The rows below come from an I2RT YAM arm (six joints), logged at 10 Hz.
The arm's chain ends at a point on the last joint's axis. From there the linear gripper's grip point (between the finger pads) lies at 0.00 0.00 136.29 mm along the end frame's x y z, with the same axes.
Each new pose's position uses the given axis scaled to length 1; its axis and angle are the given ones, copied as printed.
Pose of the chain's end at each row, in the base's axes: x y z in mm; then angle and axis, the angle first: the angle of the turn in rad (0 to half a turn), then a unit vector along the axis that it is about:
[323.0, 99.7, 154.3, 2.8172, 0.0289, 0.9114, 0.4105]
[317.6, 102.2, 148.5, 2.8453, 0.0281, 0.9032, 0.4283]
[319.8, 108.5, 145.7, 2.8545, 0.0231, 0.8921, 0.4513]
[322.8, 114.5, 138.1, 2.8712, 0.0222, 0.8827, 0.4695]
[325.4, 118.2, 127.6, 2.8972, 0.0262, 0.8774, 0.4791]
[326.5, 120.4, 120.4, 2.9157, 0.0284, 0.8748, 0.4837]
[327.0, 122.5, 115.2, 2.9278, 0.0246, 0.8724, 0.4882]
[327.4, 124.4, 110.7, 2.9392, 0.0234, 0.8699, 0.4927]
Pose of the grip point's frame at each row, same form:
[365.7, 197.8, 69.9, 2.8172, 0.0289, 0.9114, 0.4105]
[356.8, 204.2, 67.1, 2.8453, 0.0281, 0.9032, 0.4283]
[357.0, 215.1, 69.4, 2.8545, 0.0231, 0.8921, 0.4513]
[357.7, 224.6, 65.8, 2.8712, 0.0222, 0.8827, 0.4695]
[357.7, 230.2, 57.0, 2.8972, 0.0262, 0.8774, 0.4791]
[356.9, 233.4, 50.5, 2.9157, 0.0284, 0.8748, 0.4837]
[355.5, 236.6, 46.2, 2.9278, 0.0246, 0.8724, 0.4882]
[354.3, 239.4, 42.7, 2.9392, 0.0234, 0.8699, 0.4927]

